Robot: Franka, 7 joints.
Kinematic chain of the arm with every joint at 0, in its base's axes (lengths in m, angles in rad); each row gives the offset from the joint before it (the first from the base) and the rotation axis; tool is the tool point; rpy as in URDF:
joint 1: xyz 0 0 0.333 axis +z
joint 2: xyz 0 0 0 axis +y
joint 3: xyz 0 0 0.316 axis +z
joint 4: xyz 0.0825 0 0 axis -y
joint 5: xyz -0.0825 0 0.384 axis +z
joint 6: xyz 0 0 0 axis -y
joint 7: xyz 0.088 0 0 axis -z
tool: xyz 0 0 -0.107 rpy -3.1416 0 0
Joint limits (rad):
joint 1: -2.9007..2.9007
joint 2: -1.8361..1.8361
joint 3: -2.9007..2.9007
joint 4: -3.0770..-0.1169
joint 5: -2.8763..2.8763
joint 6: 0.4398..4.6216
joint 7: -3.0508..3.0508
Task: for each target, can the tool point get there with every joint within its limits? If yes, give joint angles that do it. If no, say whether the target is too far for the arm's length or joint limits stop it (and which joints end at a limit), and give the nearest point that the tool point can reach.
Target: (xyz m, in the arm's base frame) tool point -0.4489 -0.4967 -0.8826
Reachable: no: too far | nearest point -0.3126 -0.3459 -0.3283 | short by 0.590 m
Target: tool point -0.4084 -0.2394 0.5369
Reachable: yes | joints 2.1713 1.5370 1.8295 -2.4036 2.1291 1.7601 0.5820
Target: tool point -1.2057 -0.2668 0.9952
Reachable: no: too far | nearest point -0.7382 -0.1633 0.7384 | short by 0.543 m
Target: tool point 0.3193 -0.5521 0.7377
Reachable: yes | joints 2.2440 -1.5393 -0.0195 -0.7660 -2.1855 3.5773 -1.5153
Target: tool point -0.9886 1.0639 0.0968
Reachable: no: too far | nearest point -0.5764 0.6203 0.1953 | short by 0.614 m
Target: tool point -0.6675 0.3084 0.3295
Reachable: yes | joints -1.1550 -0.9033 -2.1600 -1.4834 2.2338 2.6013 -0.5724
